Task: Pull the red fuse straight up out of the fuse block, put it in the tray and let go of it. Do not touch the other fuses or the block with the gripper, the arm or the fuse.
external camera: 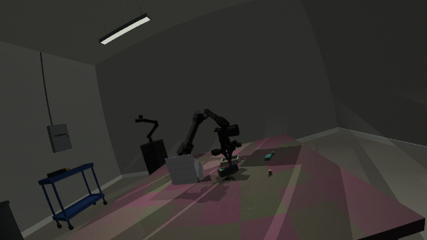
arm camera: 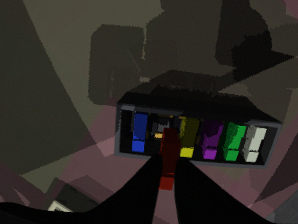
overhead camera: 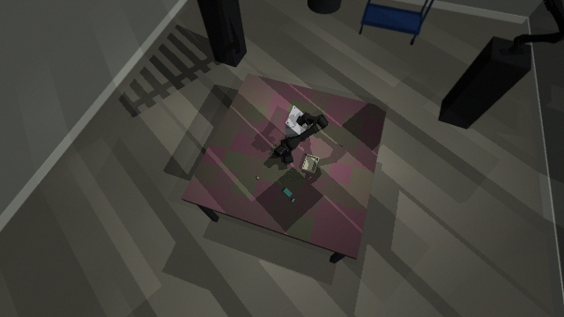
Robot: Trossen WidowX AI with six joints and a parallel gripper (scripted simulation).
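The pale tray is 18 cm to the left of my gripper tip, 7 cm below it and 4 cm behind it. The rest, counted from my gripper tip: red fuse 1 cm below.
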